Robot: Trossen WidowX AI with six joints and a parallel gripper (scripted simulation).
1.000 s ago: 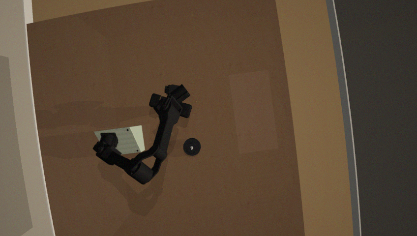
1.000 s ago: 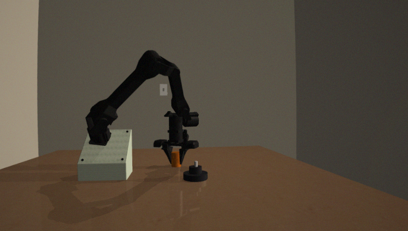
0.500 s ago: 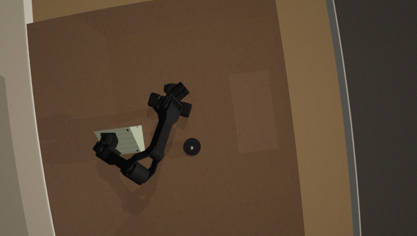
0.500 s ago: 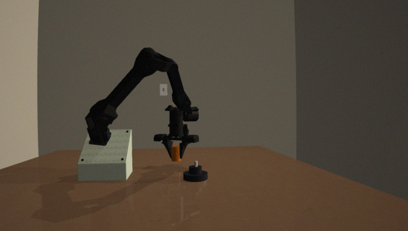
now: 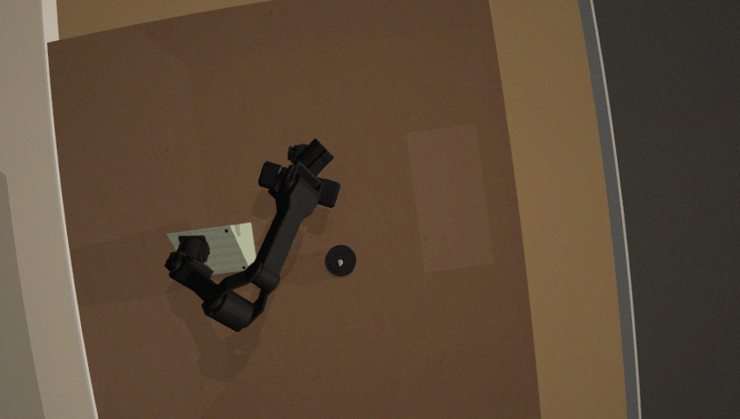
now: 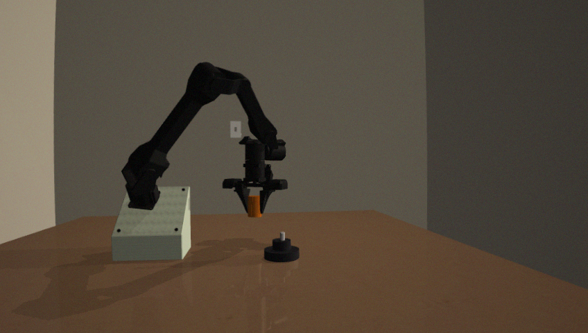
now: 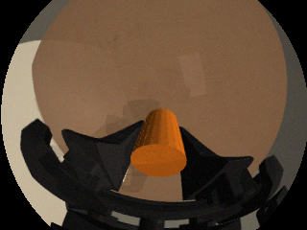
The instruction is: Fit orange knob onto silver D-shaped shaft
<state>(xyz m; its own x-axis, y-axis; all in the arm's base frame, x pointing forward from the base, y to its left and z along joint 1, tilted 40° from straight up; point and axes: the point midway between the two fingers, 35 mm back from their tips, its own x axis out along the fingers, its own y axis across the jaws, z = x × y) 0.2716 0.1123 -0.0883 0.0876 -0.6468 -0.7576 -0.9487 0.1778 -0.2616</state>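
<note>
My gripper tip is now 20 cm to the left of the black round pedestal, 8 cm short of it and 5 cm above it. The rest, counted from my gripper tip: orange knob (3 cm above).
</note>
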